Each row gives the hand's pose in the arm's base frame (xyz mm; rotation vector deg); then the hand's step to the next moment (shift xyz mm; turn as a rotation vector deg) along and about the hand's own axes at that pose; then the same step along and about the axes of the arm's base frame.
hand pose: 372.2 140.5 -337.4 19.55 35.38 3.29
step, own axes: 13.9 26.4 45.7 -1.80 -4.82 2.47
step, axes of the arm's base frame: 39.0 13.5 35.8 -0.28 -5.55 1.29
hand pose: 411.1 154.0 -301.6 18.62 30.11 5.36
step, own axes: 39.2 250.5 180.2 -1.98 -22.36 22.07
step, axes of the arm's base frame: 123.9 192.8 210.4 9.59 -27.65 11.60
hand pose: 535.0 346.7 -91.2 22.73 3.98 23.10
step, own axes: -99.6 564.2 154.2 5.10 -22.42 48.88
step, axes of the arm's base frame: -277.1 381.2 360.4 19.96 -34.61 36.36
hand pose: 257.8 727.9 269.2 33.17 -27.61 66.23
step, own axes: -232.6 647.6 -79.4 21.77 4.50 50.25
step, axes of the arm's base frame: -682.3 74.8 -92.9 0.08 -15.99 52.57
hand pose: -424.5 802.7 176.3 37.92 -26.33 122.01
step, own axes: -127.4 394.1 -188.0 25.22 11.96 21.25
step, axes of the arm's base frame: -309.1 -207.5 -261.3 -16.26 -2.76 30.96
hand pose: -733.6 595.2 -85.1 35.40 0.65 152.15
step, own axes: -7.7 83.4 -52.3 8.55 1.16 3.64
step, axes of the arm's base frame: -48.5 -75.0 -42.1 -5.89 2.01 7.00
